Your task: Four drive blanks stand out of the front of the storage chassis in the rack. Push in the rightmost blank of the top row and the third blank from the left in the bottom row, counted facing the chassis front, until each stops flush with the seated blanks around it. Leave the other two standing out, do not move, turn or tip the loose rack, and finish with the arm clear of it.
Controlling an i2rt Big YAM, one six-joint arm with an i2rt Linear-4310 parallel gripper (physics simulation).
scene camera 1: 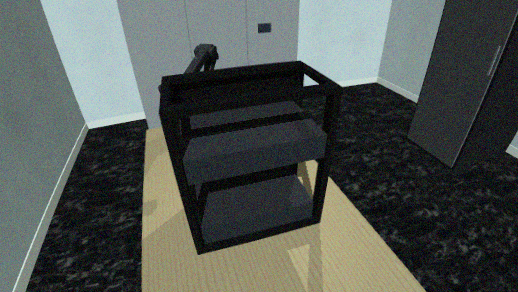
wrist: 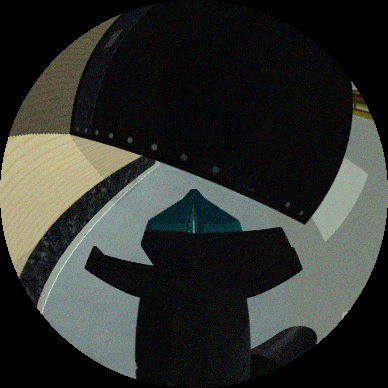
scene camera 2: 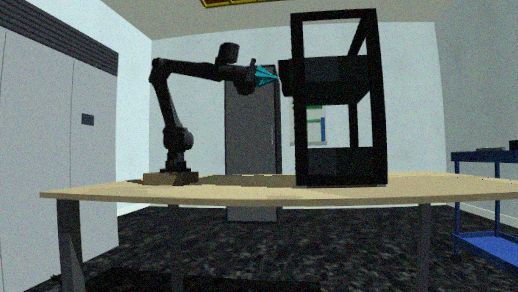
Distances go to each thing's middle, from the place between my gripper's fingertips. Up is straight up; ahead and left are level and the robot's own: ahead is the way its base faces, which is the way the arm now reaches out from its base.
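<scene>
From the black open-frame rack (scene camera 2: 330, 80), my hand is 260 mm to the right and 150 mm short of it, and it's 60 mm above the rack.
</scene>
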